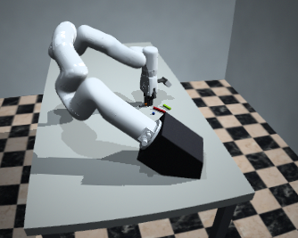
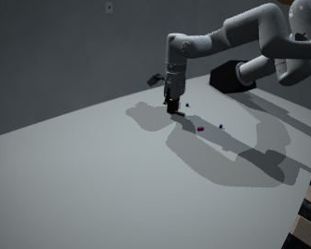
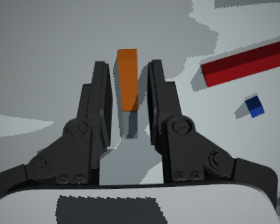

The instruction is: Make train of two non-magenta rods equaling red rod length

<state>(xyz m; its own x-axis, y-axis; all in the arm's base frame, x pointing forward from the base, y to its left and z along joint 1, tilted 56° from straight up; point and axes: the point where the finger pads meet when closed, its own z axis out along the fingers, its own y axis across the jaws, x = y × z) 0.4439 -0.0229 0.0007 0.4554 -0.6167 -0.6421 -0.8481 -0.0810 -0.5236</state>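
Right now my hand is 20 mm above the orange rod. From my hand the other things lie so: red rod 60 mm behind, 50 mm to the right, 20 mm below; grey rod 30 mm to the left, 20 mm below, 20 mm behind; lime rod 90 mm to the right, 30 mm behind, 20 mm below.
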